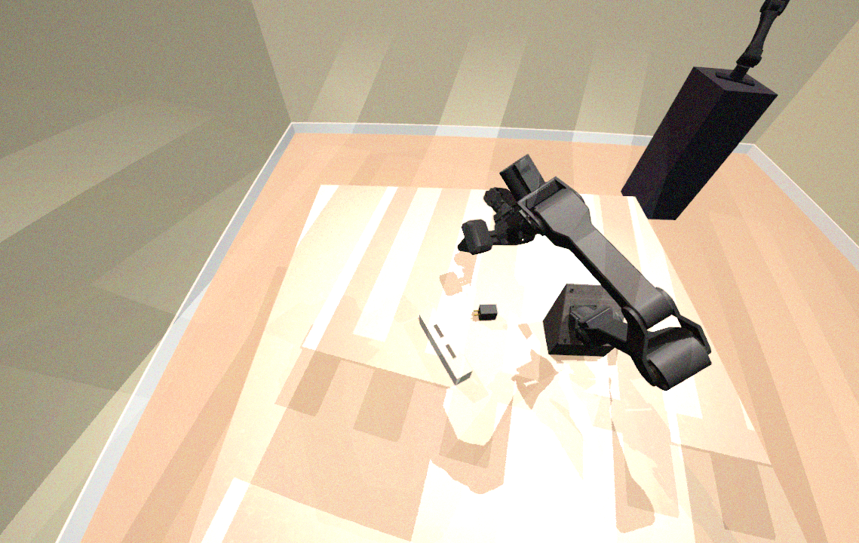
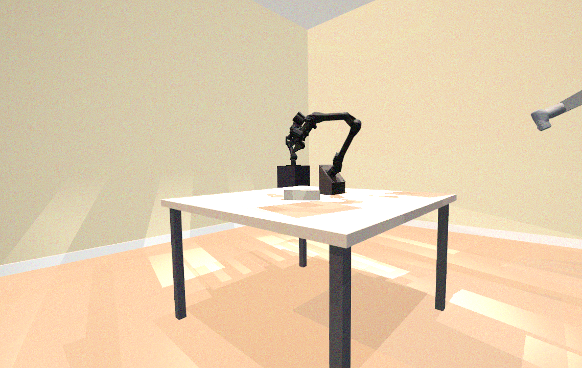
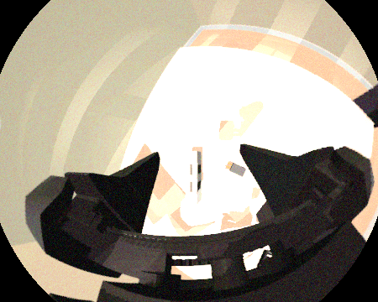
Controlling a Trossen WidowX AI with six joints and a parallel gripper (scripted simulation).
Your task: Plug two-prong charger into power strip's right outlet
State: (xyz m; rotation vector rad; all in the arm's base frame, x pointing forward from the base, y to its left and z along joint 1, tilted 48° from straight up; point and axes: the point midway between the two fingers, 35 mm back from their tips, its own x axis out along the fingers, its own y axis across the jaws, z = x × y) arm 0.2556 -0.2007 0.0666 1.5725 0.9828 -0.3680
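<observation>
Right now the two-prong charger is 6 cm behind my gripper tip, 2 cm to the left of it and 27 cm below it.
</observation>
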